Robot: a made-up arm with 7 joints.
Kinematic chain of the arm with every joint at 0, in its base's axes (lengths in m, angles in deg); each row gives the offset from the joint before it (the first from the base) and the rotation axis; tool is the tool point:
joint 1: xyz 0 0 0 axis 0 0.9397 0.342
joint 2: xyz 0 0 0 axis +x
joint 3: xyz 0 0 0 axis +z
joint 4: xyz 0.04 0 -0.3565 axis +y
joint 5: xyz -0.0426 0 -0.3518 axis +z
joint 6: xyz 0 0 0 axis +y
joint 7: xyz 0 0 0 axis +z
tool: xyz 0 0 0
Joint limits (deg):
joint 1: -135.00..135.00
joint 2: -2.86..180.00
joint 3: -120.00..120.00
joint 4: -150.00..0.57
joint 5: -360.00..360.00
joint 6: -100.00..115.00
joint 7: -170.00..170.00
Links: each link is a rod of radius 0.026 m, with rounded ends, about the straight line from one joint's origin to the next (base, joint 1, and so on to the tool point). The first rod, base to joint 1, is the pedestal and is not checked.
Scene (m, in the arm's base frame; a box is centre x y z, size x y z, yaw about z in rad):
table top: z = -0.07
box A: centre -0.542 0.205 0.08 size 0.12 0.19 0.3 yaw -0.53
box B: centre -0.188 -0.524 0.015 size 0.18 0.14 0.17 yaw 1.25
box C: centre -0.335 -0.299 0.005 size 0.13 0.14 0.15 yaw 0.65
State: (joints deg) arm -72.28 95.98 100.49 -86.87 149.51 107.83 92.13
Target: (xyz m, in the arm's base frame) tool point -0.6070 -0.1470 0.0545
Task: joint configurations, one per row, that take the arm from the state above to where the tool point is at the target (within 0.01 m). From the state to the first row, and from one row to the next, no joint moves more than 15 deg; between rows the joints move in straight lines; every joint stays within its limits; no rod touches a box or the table.
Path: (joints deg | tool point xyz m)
1: -61.85 101.71 104.39 -75.64 148.06 94.95 88.86 | -0.2947 0.4814 0.2319
2: -51.42 107.45 108.29 -64.41 146.61 82.08 85.59 | -0.2986 0.4919 0.2877
3: -40.99 113.18 112.20 -53.19 145.15 69.20 82.32 | -0.2859 0.4958 0.3490
4: -30.56 118.91 116.10 -41.96 143.70 56.33 79.05 | -0.2530 0.4939 0.4116
5: -20.13 124.65 120.00 -30.73 142.25 43.45 75.77 | -0.1980 0.4873 0.4692
6: -31.36 135.03 115.46 -38.63 143.70 56.33 79.05 | -0.3243 0.3609 0.4987
7: -42.59 145.41 110.93 -46.53 145.15 69.20 82.32 | -0.4538 0.2260 0.4582
8: -53.82 155.80 106.39 -54.43 146.61 82.08 85.59 | -0.5577 0.0921 0.3554
9: -65.05 166.18 101.86 -62.33 148.06 94.95 88.86 | -0.6126 -0.0336 0.2110
10: -76.27 176.56 97.32 -70.23 149.51 107.83 92.13 | -0.6070 -0.1470 0.0545

